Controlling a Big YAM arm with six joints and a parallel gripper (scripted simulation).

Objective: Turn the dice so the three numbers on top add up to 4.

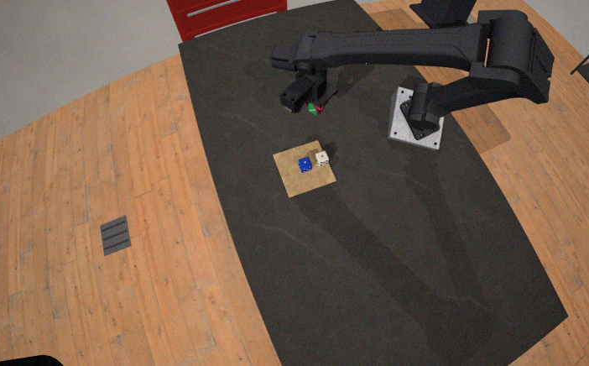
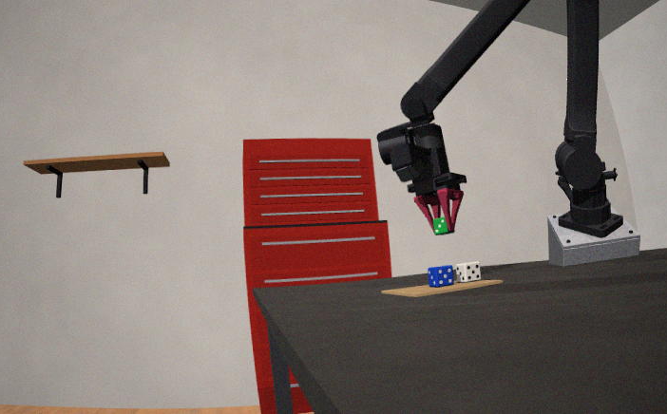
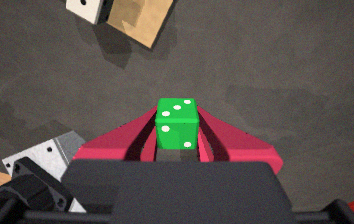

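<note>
The blue die is 120 mm to the left of my hand, 80 mm below it and 80 mm ahead of it. From my hand the other things lie so: white die 110 mm to the left, 80 mm below, 20 mm ahead; then green die right at my hand; then tan mat 120 mm to the left, 100 mm below, 80 mm ahead.
</note>
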